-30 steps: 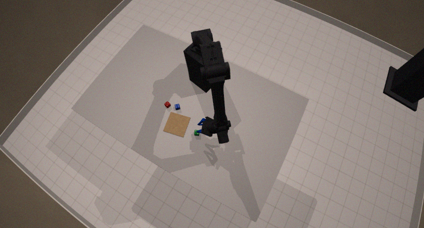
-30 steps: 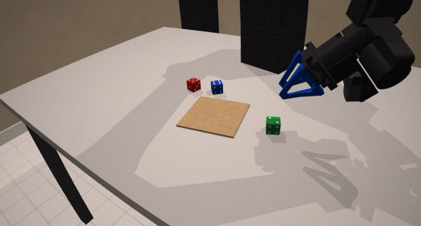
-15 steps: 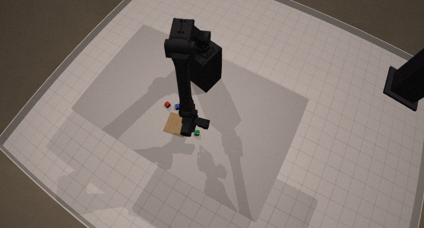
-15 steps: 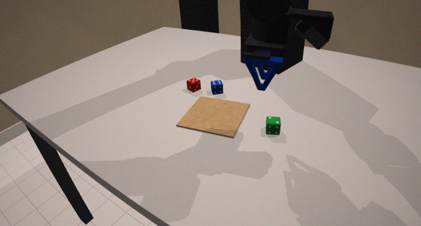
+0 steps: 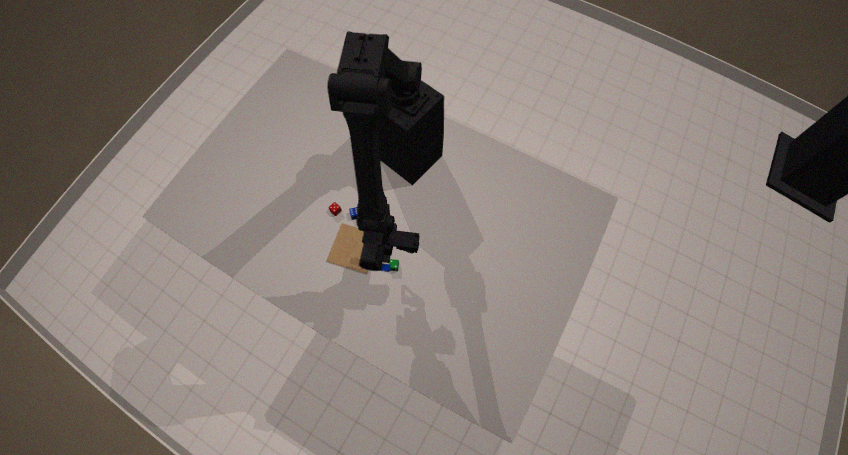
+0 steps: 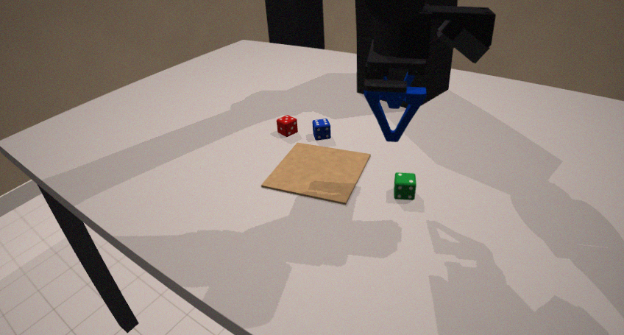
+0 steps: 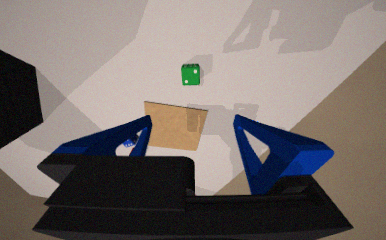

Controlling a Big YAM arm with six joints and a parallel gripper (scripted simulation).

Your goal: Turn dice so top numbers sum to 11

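Now: hand 11 cm above the green die, 2 cm to the right of it and 1 cm past it. The rest, counted from my hand: tan mat: 13 cm to the right, 13 cm below, 1 cm ahead; red die: 26 cm to the right, 11 cm below, 7 cm behind; blue die: 19 cm to the right, 11 cm below, 9 cm behind.
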